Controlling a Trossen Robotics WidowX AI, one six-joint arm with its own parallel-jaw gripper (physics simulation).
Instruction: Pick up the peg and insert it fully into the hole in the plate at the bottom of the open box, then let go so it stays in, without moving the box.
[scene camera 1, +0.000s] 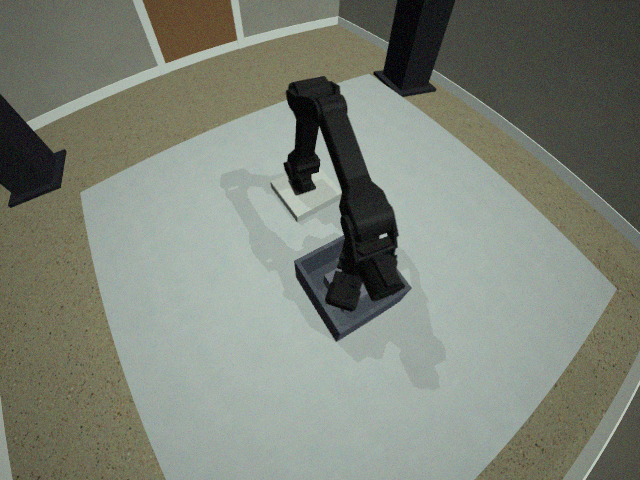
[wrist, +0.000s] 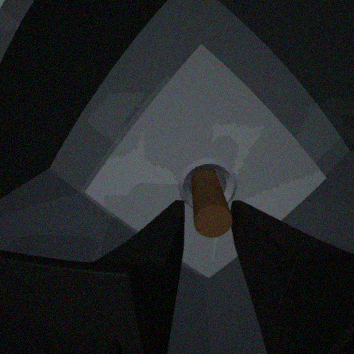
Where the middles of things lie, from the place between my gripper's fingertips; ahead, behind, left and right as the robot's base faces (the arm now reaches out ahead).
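Light grey plate (wrist: 204, 117): 10 mm ahead of my hand, 10 mm to the left of it, 30 mm below. Brown peg (wrist: 211, 216): 10 mm to the left of my hand, 20 mm below. Grey box (scene camera 1: 310, 269): my hand 10 mm short of it, 10 mm to the right of it, 20 mm above.
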